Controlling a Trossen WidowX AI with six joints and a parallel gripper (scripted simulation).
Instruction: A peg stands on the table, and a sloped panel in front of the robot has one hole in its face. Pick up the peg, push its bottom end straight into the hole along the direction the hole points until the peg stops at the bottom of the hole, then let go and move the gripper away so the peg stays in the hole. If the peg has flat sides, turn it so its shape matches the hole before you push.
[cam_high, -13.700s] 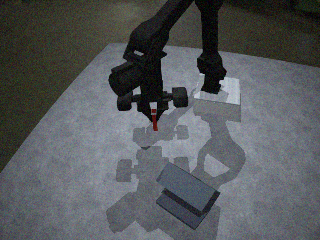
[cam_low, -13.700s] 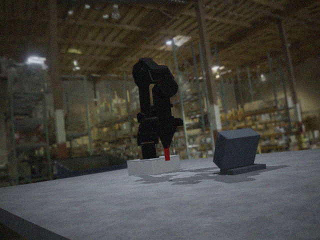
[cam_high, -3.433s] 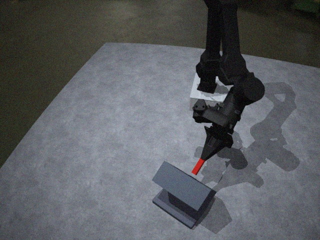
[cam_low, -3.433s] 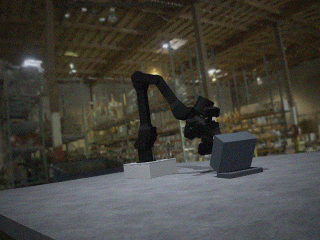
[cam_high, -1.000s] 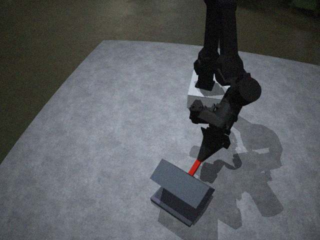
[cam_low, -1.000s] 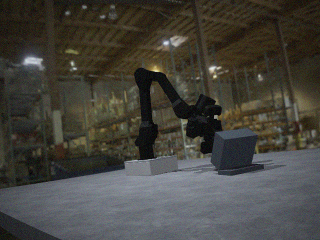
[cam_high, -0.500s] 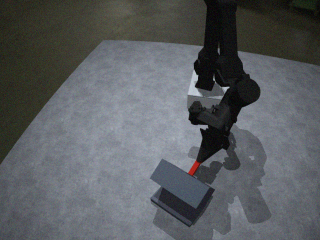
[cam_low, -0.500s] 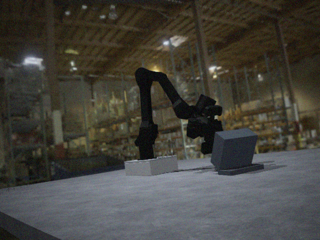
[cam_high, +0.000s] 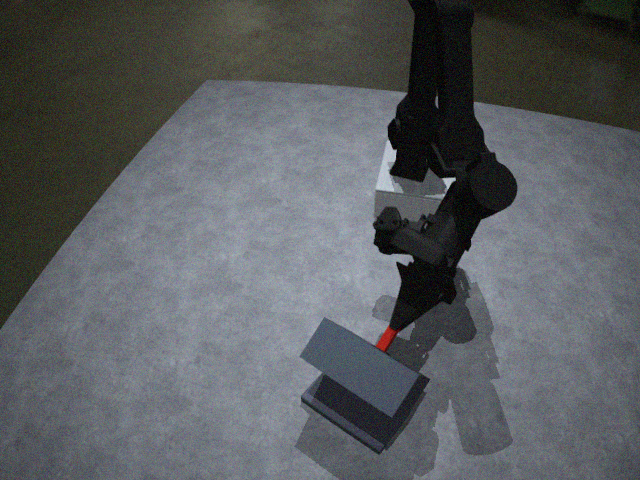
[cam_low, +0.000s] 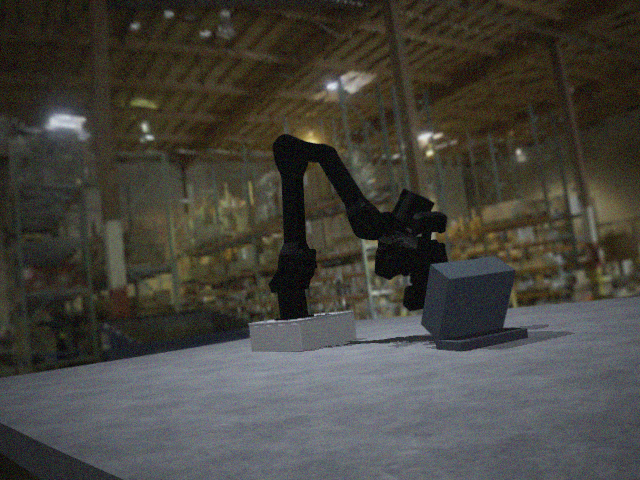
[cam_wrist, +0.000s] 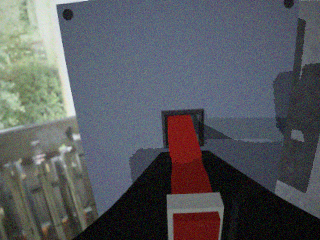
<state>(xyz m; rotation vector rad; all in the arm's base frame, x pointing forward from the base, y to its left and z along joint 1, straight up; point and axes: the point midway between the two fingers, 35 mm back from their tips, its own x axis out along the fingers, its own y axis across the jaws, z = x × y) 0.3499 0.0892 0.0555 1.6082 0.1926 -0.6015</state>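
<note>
Now: the grey sloped panel 5 cm ahead of my gripper tip, 3 cm below it and 1 cm to the right of it. Also, from my gripper tip: red square peg (1 cm behind, 1 cm above); then dark base plate (10 cm below, 7 cm ahead, 2 cm to the right).
</note>
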